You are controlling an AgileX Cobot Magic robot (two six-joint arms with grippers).
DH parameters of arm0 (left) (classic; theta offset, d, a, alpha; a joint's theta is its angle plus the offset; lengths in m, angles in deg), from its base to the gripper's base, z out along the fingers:
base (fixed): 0 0 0 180
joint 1: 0 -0.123 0 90
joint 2: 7.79 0 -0.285 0
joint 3: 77.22 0 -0.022 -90
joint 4: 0 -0.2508 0 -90
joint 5: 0 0 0.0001 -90
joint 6: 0 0.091 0 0
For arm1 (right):
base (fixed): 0 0 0 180
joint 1: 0 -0.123 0 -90
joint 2: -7.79 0 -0.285 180
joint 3: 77.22 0 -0.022 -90
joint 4: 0 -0.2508 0 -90
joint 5: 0 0 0.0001 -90
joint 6: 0 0.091 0 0
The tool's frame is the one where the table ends.
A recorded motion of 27 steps. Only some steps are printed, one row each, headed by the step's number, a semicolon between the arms.
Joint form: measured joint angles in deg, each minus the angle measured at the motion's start. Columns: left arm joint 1, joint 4, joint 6, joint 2, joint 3, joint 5; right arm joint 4, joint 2, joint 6, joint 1, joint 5, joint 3.
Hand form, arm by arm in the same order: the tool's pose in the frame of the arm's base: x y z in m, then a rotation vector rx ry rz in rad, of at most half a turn. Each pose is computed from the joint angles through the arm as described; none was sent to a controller.
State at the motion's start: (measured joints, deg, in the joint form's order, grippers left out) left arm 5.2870 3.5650 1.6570 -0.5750 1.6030 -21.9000; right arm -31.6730 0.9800 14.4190 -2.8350 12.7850 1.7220
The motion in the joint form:
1: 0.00 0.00 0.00 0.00 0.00 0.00; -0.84 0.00 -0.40 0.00 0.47 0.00
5: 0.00 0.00 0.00 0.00 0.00 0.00; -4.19 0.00 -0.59 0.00 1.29 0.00
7: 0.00 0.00 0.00 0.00 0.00 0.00; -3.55 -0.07 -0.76 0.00 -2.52 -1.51
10: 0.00 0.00 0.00 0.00 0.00 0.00; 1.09 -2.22 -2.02 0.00 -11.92 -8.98
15: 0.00 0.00 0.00 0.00 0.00 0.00; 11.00 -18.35 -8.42 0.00 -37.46 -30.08
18: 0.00 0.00 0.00 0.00 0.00 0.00; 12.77 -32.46 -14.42 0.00 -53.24 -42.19
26: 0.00 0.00 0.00 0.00 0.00 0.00; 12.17 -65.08 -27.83 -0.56 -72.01 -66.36
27: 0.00 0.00 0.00 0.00 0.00 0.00; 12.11 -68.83 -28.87 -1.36 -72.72 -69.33
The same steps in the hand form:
1: 0.0521 -0.0069 0.1700 0.0757 1.8829 -0.1048; 0.0530 -0.0085 0.2213 0.5863 1.1941 0.6436
5: 0.0521 -0.0069 0.1700 0.0757 1.8829 -0.1048; 0.0528 -0.0103 0.2217 0.6327 1.1693 0.6769
7: 0.0521 -0.0069 0.1700 0.0757 1.8829 -0.1048; 0.0526 -0.0067 0.2259 0.6080 1.2149 0.6893
10: 0.0521 -0.0069 0.1700 0.0757 1.8829 -0.1048; 0.0496 0.0018 0.2557 0.4857 1.3100 0.6637
15: 0.0521 -0.0069 0.1700 0.0757 1.8829 -0.1048; 0.0656 0.0167 0.3229 0.2190 1.7064 0.4860
18: 0.0521 -0.0069 0.1700 0.0757 1.8829 -0.1048; 0.0970 0.0240 0.3478 0.0706 2.0173 0.4064
26: 0.0521 -0.0069 0.1700 0.0757 1.8829 -0.1048; 0.2104 0.0386 0.3710 -0.2634 2.4489 0.3623
27: 0.0521 -0.0069 0.1700 0.0757 1.8829 -0.1048; 0.2264 0.0431 0.3715 -0.3056 2.4688 0.3668

